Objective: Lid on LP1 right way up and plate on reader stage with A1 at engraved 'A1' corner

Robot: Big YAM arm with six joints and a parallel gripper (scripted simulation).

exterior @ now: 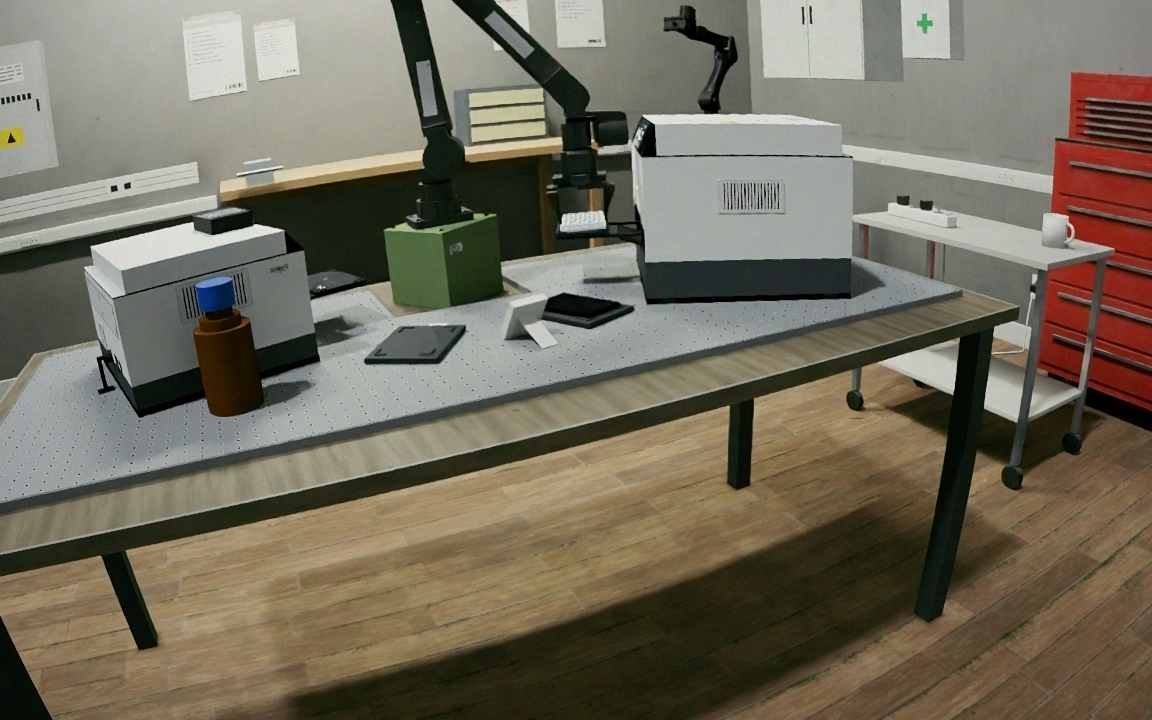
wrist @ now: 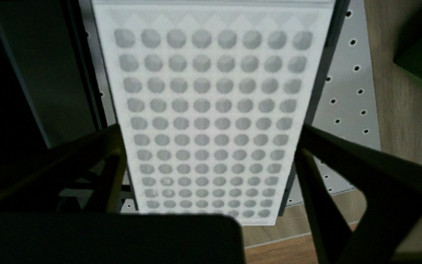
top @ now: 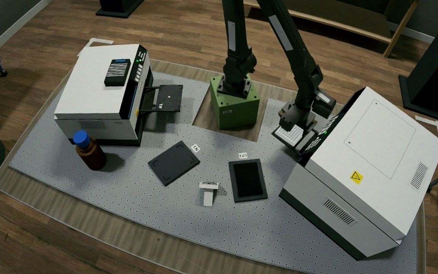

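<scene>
My gripper is now right at the well plate. Round my hand: LP1 pad (20 cm ahead, 12 cm to the right, 12 cm below); then dark lid (20 cm ahead, 12 cm to the right, 11 cm below); then N1 nest (21 cm ahead, 40 cm to the right, 12 cm below).
</scene>
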